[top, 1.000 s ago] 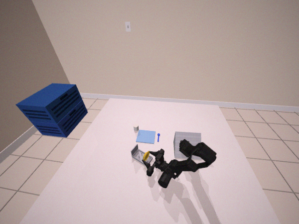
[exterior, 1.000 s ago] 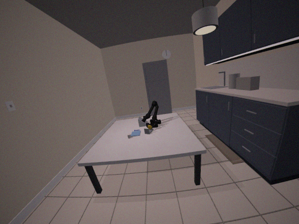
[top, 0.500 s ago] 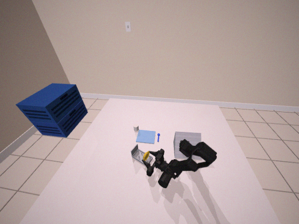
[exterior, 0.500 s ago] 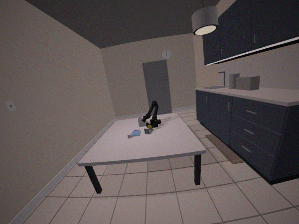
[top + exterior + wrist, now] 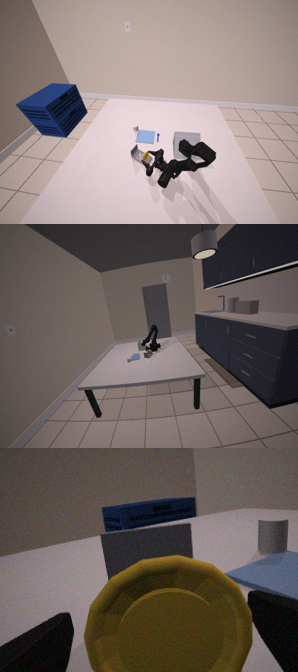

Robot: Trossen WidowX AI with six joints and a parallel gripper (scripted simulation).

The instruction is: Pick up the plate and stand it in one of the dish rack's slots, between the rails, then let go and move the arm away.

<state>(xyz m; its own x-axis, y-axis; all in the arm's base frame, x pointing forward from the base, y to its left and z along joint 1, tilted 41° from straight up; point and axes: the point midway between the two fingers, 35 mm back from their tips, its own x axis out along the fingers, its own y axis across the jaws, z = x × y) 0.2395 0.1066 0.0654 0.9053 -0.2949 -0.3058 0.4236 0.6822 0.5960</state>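
Right now the yellow plate is 1 cm behind my gripper tip and 1 cm below it. Also, from my gripper tip: grey dish rack 3 cm ahead, 1 cm to the right, 3 cm below; then blue spoon 8 cm behind, 22 cm to the right, 5 cm below; then blue mat 3 cm ahead, 21 cm to the right, 5 cm below.
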